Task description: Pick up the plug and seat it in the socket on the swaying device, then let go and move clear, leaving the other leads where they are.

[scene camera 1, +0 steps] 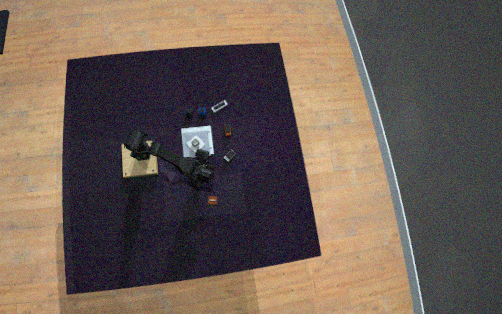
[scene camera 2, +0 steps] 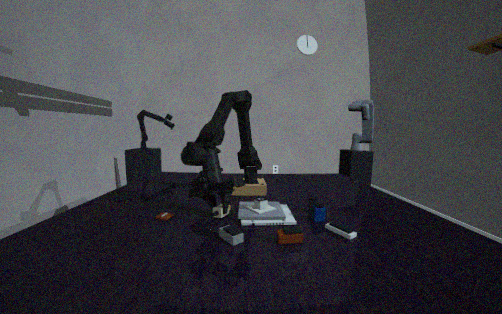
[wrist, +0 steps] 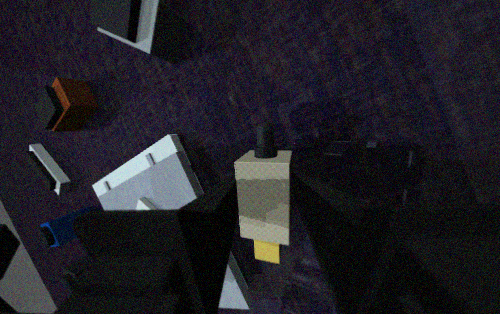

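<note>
My gripper (scene camera 2: 220,210) (wrist: 266,176) is shut on the cream plug (scene camera 2: 222,212) (wrist: 263,200), which has a black cable stub and a yellow tip. The plug sits slightly tilted between the fingers, low over the mat, beside the device. In scene camera 1 the arm hides the plug. The device has a grey platform (scene camera 1: 188,150) (scene camera 2: 250,214) (wrist: 167,177) on a white base, with a white plate and the small socket block (scene camera 1: 195,143) (scene camera 2: 260,203) on top. In the wrist view my left finger hides the socket; a corner of the white plate (wrist: 145,203) shows.
Near the device are a grey box (scene camera 1: 229,155) (scene camera 2: 231,235), an orange box (scene camera 1: 228,131) (scene camera 2: 290,236), a white bar (scene camera 1: 219,106) (scene camera 2: 341,230), a blue box (scene camera 1: 202,111) (scene camera 2: 320,214) and a black block (scene camera 1: 189,114). A flat orange piece (scene camera 1: 212,200) (scene camera 2: 164,216) lies on the other side.
</note>
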